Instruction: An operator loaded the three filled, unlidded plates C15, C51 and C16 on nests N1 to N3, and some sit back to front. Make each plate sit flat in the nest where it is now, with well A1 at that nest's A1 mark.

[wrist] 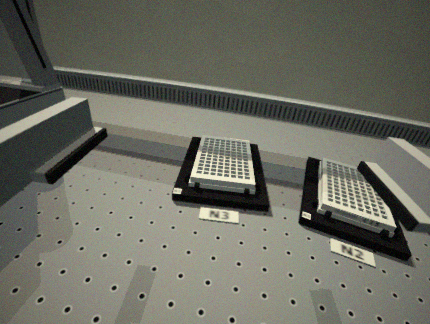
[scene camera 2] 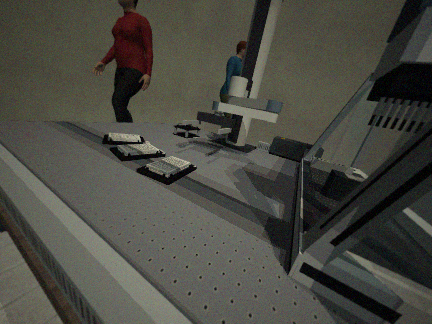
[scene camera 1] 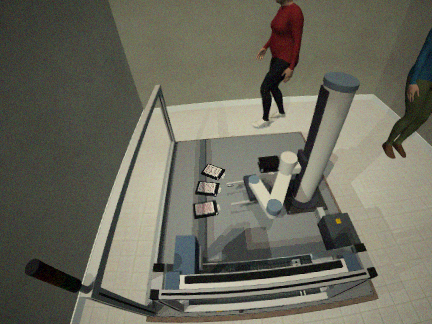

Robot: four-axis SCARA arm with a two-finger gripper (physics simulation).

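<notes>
Plate C16 (scene camera 1: 205, 208) (scene camera 2: 170, 166) (wrist: 225, 159) lies in black nest N3 (wrist: 182, 182); no label can be made out on its near wall. Plate C15 (scene camera 1: 207, 188) (scene camera 2: 140, 149) (wrist: 350, 190) lies in nest N2 (wrist: 309, 200), with a small blurred label on its near wall. Both look flat. In the wrist view each nest's A1 mark is at its near left corner. Plate C51 (scene camera 1: 213, 171) (scene camera 2: 124, 137) lies in nest N1; its lettering is too small to read. Well A1 cannot be told on any plate. My gripper (scene camera 1: 236, 194) (wrist: 234, 134) is open and empty, short of the nests, facing N3 and N2.
A black stand (scene camera 1: 268, 163) (scene camera 2: 186, 134) is beside the arm. A dark box (scene camera 1: 336, 231) (scene camera 2: 292, 148) is near the column (scene camera 1: 322, 140). A clear-panelled frame (scene camera 1: 129, 172) runs behind the nests. A blue-grey block (scene camera 1: 186, 251) stands beyond N3. Two people are outside the bench.
</notes>
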